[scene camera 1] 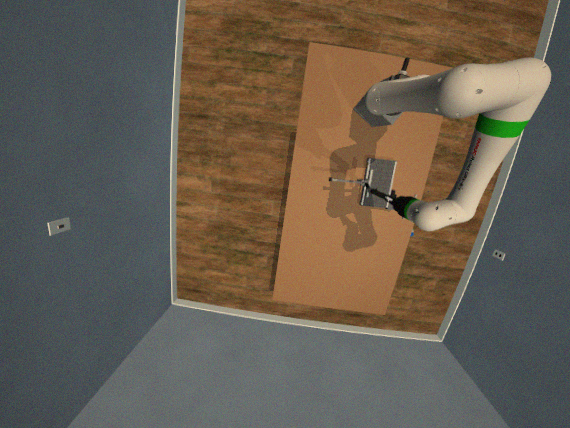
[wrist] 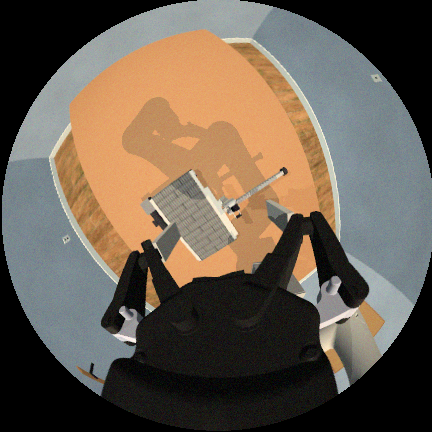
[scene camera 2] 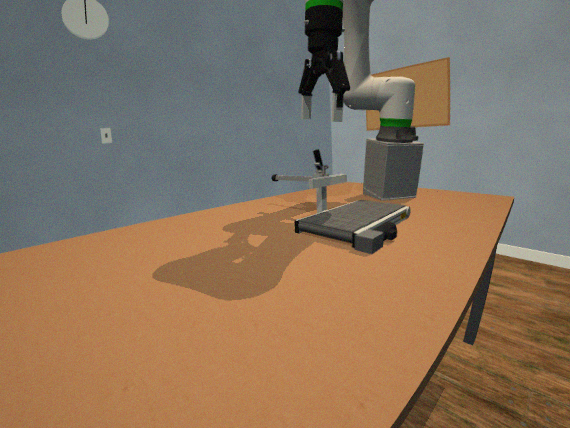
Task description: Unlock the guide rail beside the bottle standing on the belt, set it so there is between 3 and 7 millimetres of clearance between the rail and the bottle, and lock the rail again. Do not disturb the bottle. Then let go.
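Frame: origin at the arm's base, x ahead, y left, z up, level; metres.
Where they show: gripper, between the fingertips: (wrist: 220, 219) (scene camera 2: 320, 120); arm's base, origin of its link: (scene camera 2: 394, 140).
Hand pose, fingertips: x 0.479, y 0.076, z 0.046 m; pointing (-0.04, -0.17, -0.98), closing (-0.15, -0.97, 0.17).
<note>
Each offset is from my fingertips to the centre of the thing. "*": to the spot under its first point. Level surfaces: height alone.
The conveyor belt {dx -0.057, dy +0.078, dz -0.263 m} (scene camera 1: 383, 175) (scene camera 2: 357, 215) (wrist: 192, 217) lies on the table with no bottle standing on it. In scene camera 1 a small blue spot {* dx +0.239, dy +0.557, dz -0.448 m} (scene camera 1: 412, 233) shows at the table's right edge, possibly the bottle's cap; the bottle's body cannot be made out. The pale guide rail {* dx -0.026, dy -0.007, dz -0.167 m} (scene camera 2: 327, 181) (wrist: 220, 211) runs along one side of the belt, raised on a post. Its black lever {dx -0.027, dy -0.044, dz -0.104 m} (scene camera 2: 318, 159) (wrist: 235, 207) tilts upward; whether it is locked cannot be told. My gripper (scene camera 1: 378, 196) (scene camera 2: 322, 119) (wrist: 220, 219) is open and empty, above the rail and belt.
A rod {* dx -0.022, dy -0.161, dz -0.159 m} (scene camera 1: 345, 180) (scene camera 2: 295, 178) (wrist: 260, 188) with a black end knob sticks out from the rail clamp, away from the belt. A dark motor block (scene camera 2: 369, 241) sits at the belt's other side. The grey robot pedestal (scene camera 2: 392, 169) stands behind on the table {dz -0.282 m} (scene camera 2: 225, 350).
</note>
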